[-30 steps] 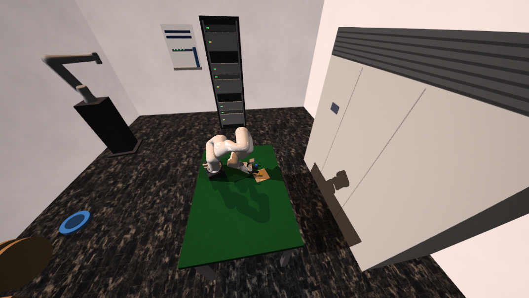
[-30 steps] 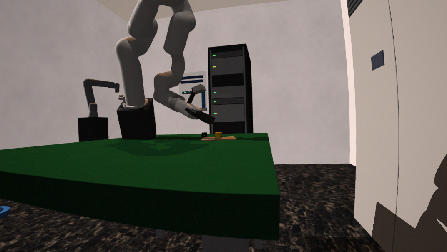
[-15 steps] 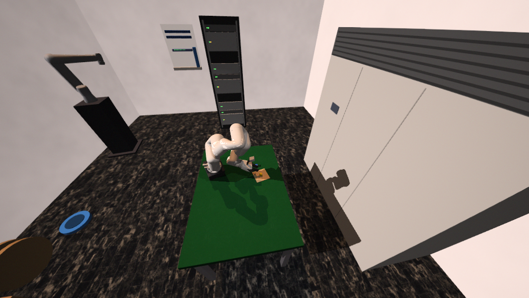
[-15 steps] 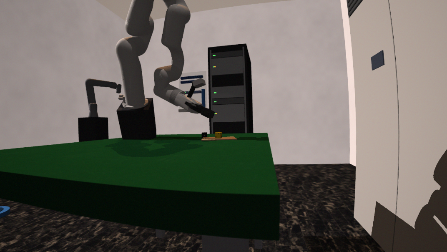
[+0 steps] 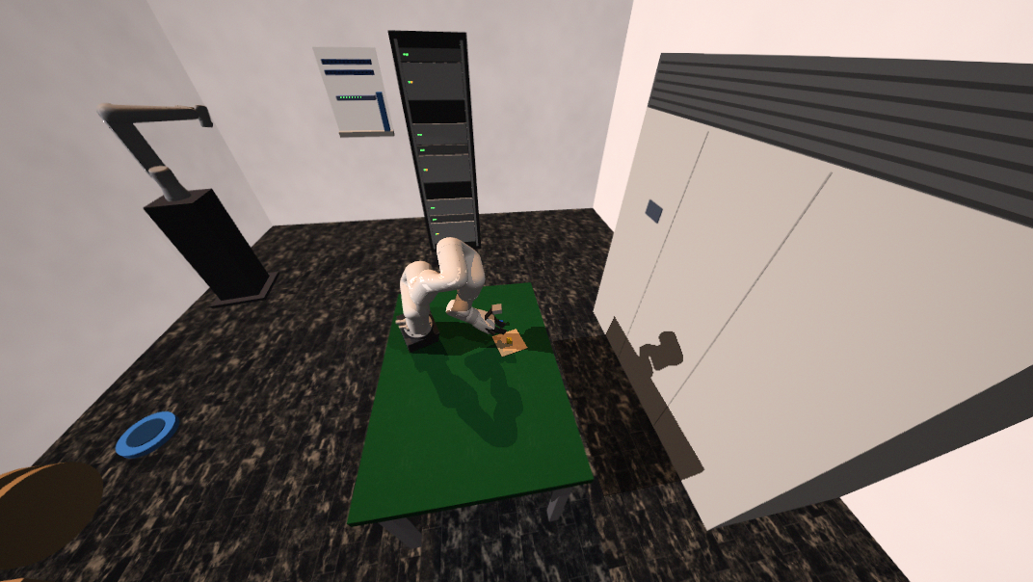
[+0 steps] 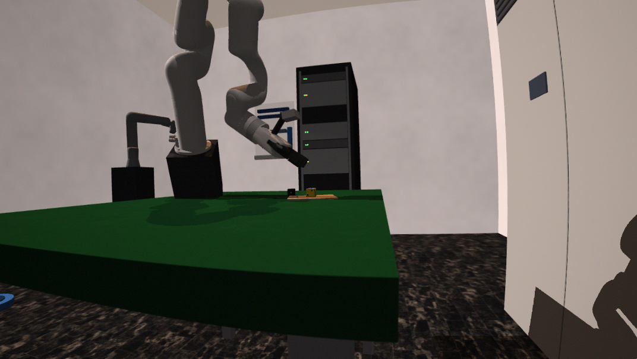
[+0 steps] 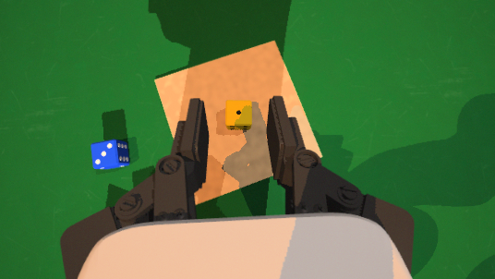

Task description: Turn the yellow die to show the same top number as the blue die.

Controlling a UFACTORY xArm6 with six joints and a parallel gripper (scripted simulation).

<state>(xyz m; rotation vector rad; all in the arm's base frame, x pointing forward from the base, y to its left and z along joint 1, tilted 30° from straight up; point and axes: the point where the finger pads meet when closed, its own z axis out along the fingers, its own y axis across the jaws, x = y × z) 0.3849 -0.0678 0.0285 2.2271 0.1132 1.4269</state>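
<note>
The yellow die is 100 mm below my hand, 40 mm ahead of it and 10 mm to the right of it. The rest, counted from my hand: black die 100 mm to the left, 100 mm below, 40 mm behind; then blue die 120 mm to the left, 100 mm below, 30 mm ahead; then mat 110 mm below, 40 mm ahead, 10 mm to the right.
</note>
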